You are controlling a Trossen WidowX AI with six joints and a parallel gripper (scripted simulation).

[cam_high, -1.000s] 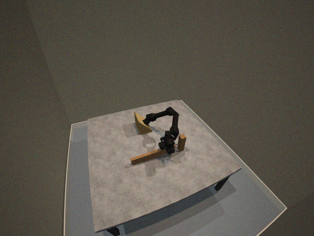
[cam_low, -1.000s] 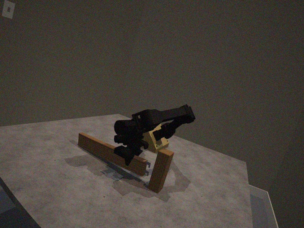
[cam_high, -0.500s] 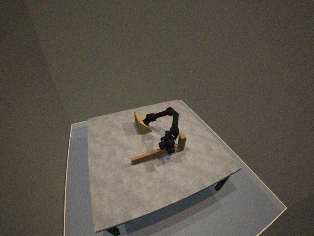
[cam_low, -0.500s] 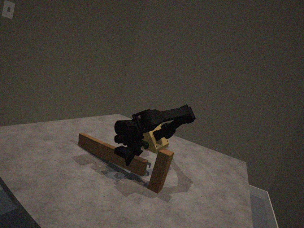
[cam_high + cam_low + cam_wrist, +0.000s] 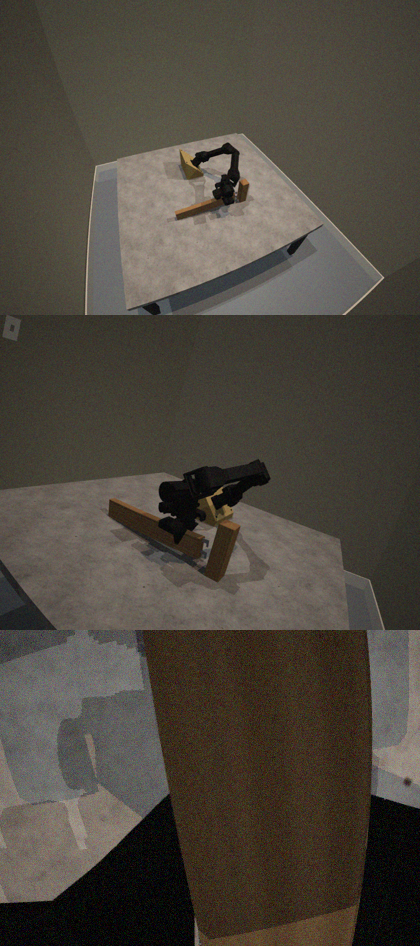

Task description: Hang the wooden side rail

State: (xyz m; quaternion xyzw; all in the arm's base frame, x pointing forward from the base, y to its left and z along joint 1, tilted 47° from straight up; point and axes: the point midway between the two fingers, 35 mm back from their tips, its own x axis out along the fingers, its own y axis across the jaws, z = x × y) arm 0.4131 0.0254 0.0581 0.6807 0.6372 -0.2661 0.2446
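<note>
Right now the headboard post is 10 mm ahead of my gripper tip, 140 mm to the left of it and 40 mm above it.
</note>
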